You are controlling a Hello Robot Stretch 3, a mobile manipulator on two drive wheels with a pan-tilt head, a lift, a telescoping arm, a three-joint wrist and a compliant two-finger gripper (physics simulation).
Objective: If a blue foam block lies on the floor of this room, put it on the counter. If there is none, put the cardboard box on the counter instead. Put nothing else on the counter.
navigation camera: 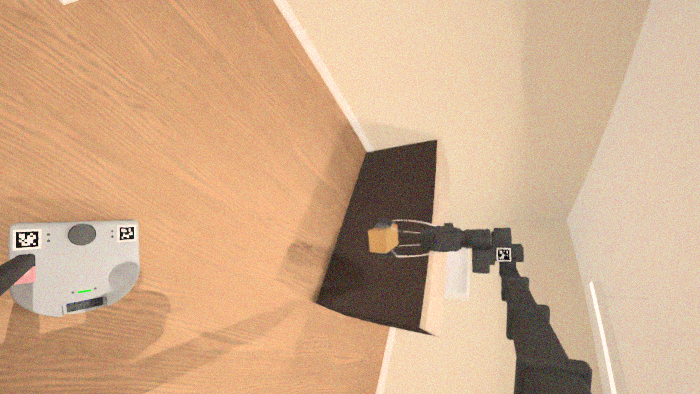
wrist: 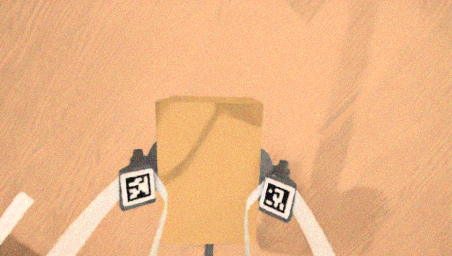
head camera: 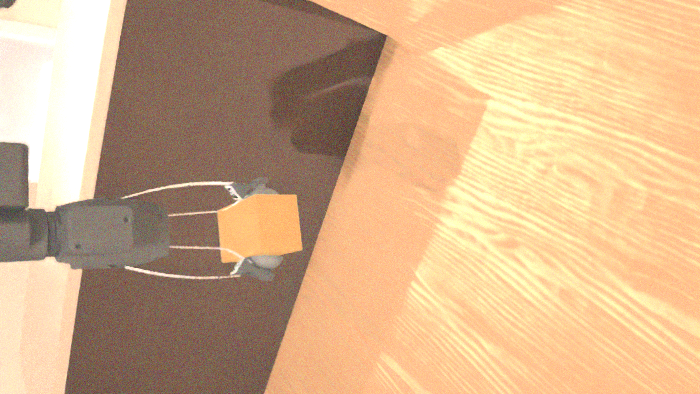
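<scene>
The tan cardboard box [head camera: 260, 227] [navigation camera: 382, 239] [wrist: 209, 130] is between the two fingertips of my gripper [head camera: 264, 227] [navigation camera: 385, 239] [wrist: 211, 159]. The gripper is shut on its two sides and holds it off the floor, with wood floor behind it in the wrist view. In the head and navigation views the box appears against the dark face of the counter [head camera: 175, 100] [navigation camera: 400, 180], whose light edge runs beyond the wrist side of the fingers. The gap between box and counter is hard to tell. No blue foam block shows in these views.
Wood floor [head camera: 500, 250] [navigation camera: 200, 150] [wrist: 75, 75] lies beside the counter. My grey base [navigation camera: 75, 265] stands on it. My dark arm [navigation camera: 535, 320] crosses in front of the pale wall [navigation camera: 490, 100]. A white rectangular thing [navigation camera: 457, 277] is beyond the counter's light edge.
</scene>
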